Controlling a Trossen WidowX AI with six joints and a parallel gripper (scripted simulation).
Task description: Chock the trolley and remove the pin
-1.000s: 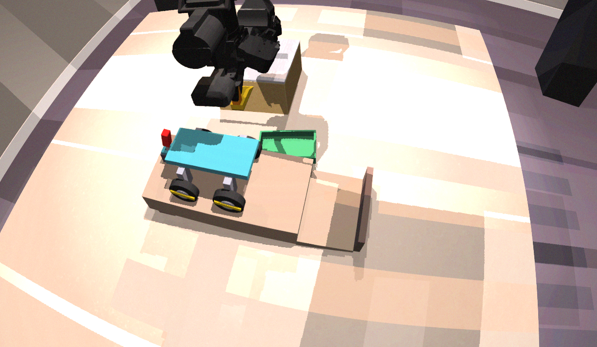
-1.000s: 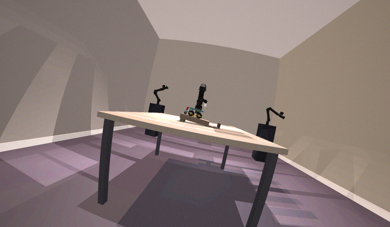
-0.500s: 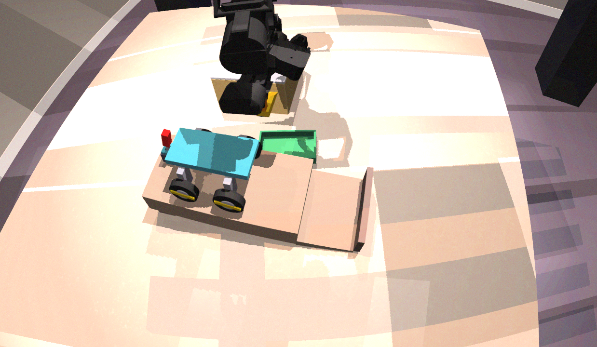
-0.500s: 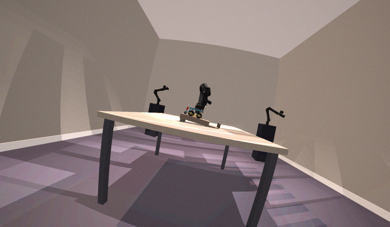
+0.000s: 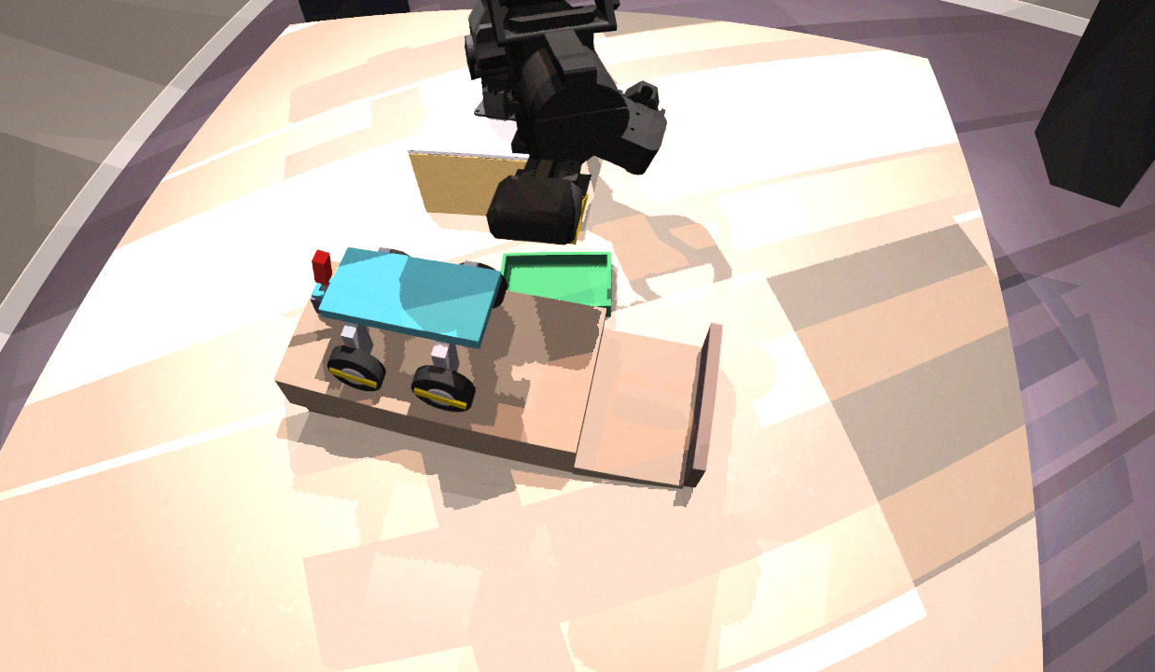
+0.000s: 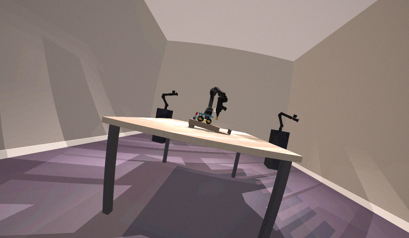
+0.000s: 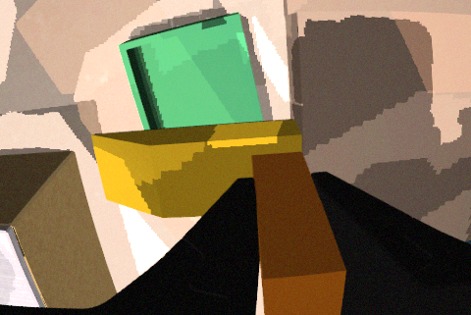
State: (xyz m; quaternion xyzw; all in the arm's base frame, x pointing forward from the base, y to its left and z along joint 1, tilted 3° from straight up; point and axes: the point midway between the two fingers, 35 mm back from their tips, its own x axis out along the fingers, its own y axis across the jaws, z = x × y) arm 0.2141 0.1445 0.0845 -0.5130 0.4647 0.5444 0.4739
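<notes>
Right now the red-headed stop pin is 21 cm to the right of my gripper tip, 10 cm ahead of it and 3 cm below it. Also, from my gripper tip: yellow chock 2 cm behind, 1 cm below; green tray 16 cm below, 3 cm to the right, 3 cm behind; trolley 11 cm to the right, 11 cm ahead, 4 cm below.
</notes>
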